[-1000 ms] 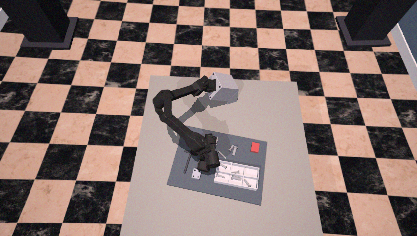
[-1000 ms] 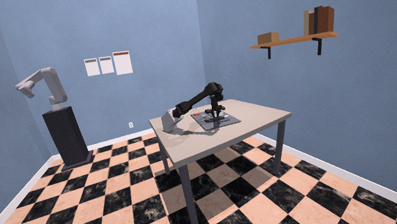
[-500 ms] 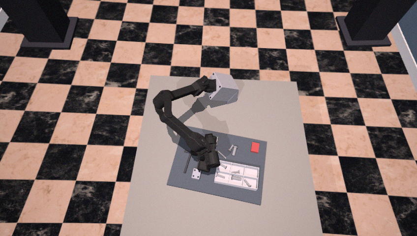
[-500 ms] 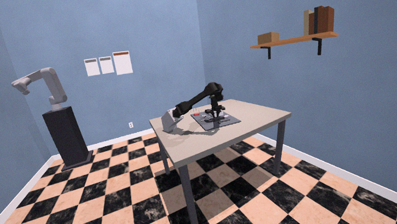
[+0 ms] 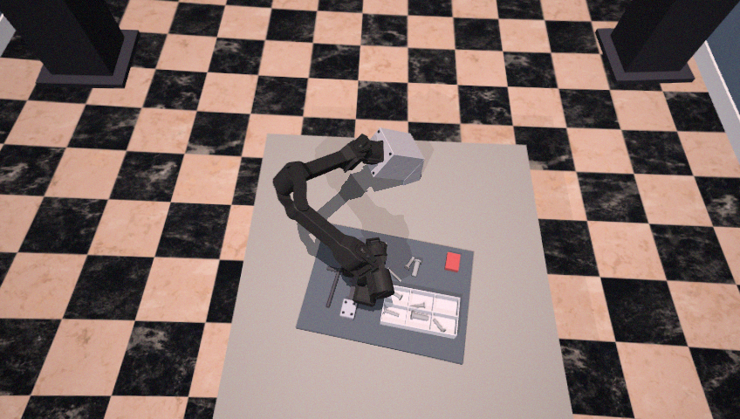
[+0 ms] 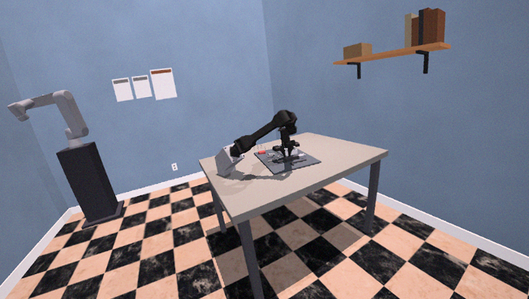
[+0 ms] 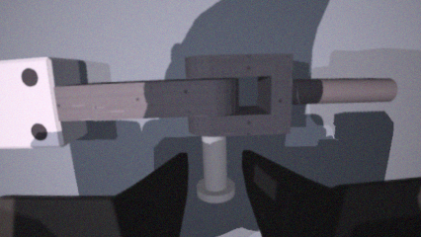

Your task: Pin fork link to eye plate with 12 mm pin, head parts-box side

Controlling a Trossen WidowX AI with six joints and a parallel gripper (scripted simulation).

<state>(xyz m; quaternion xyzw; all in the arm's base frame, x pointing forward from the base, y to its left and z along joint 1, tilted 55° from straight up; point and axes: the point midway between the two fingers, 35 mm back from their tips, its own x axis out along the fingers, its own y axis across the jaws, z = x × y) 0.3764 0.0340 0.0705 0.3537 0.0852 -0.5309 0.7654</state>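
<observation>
Right now the eye plate is 1 cm ahead of my hand, 4 cm to the right of it and 3 cm below it. The rest, counted from my hand: dark fork link: 3 cm behind, 3 cm to the right, 3 cm below; then pin: 2 cm behind, 8 cm to the left, 4 cm below; then dark mat: 2 cm ahead, 6 cm to the left, 5 cm below.
</observation>
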